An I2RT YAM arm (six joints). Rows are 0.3 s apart.
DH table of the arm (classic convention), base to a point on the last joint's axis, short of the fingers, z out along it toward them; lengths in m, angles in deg. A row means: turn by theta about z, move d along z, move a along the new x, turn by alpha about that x. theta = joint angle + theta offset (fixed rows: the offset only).
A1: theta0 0  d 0.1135  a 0.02  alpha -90
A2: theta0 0  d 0  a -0.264  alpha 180
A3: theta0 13.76  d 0  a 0.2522  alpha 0
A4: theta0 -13.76  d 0  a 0.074  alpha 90
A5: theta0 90  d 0  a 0  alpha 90
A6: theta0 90  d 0.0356  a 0  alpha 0
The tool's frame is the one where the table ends.
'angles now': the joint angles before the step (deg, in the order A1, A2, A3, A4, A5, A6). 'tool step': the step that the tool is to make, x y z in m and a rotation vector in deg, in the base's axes. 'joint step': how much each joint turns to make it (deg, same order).
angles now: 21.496, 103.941, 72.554, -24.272, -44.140, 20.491
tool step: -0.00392, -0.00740, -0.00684, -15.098, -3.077, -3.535
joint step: 0.305, -0.174, 0.635, -6.973, 14.972, -5.705
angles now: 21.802, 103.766, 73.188, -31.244, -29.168, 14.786
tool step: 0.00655, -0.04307, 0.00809, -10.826, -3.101, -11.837
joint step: -5.508, -2.732, -0.721, -2.470, 12.896, 0.371
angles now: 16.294, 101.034, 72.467, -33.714, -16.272, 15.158
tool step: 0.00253, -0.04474, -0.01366, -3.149, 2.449, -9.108
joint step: -6.710, -0.196, -2.798, -0.218, 3.321, 1.070
